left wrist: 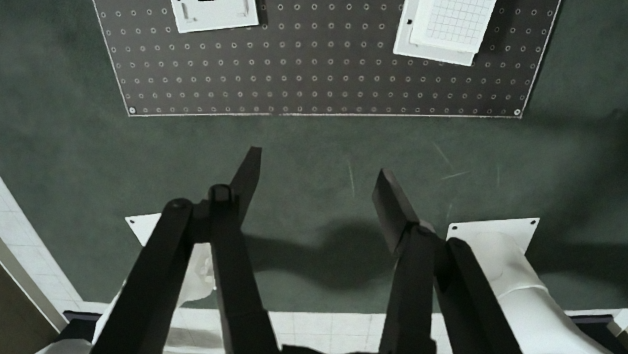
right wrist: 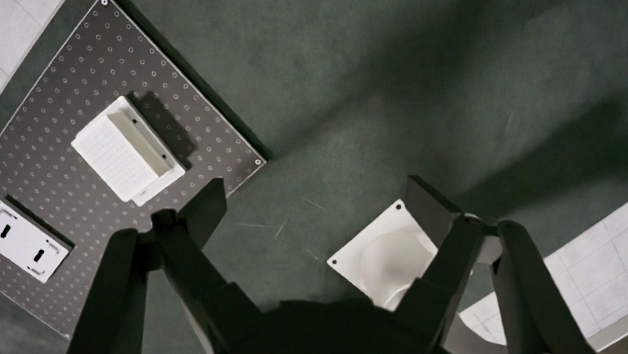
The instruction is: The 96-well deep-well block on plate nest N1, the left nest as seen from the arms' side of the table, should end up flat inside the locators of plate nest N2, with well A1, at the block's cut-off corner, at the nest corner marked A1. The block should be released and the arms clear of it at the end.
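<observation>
The white deep-well block (left wrist: 455, 22) (right wrist: 117, 157) stands upright on plate nest N2 (left wrist: 403, 42) (right wrist: 149, 138), the right nest from the arms' side. It looks level, but its seating inside the locators, its cut-off corner and the A1 mark cannot be made out. Plate nest N1 (left wrist: 215, 16) (right wrist: 22, 243) holds no block in the part that shows. My left gripper (left wrist: 319, 173) is open and empty, above the green table between the board and the arm bases, apart from the block. My right gripper (right wrist: 316, 193) is open and empty, off to the block's right.
The dark perforated board (left wrist: 300, 70) (right wrist: 210, 150) bears both nests. White arm base plates stand on the green table near its front edge, one at the left (left wrist: 147, 223) and one at the right (left wrist: 515, 230) (right wrist: 350, 250). Pale floor tiles show beyond the table edge.
</observation>
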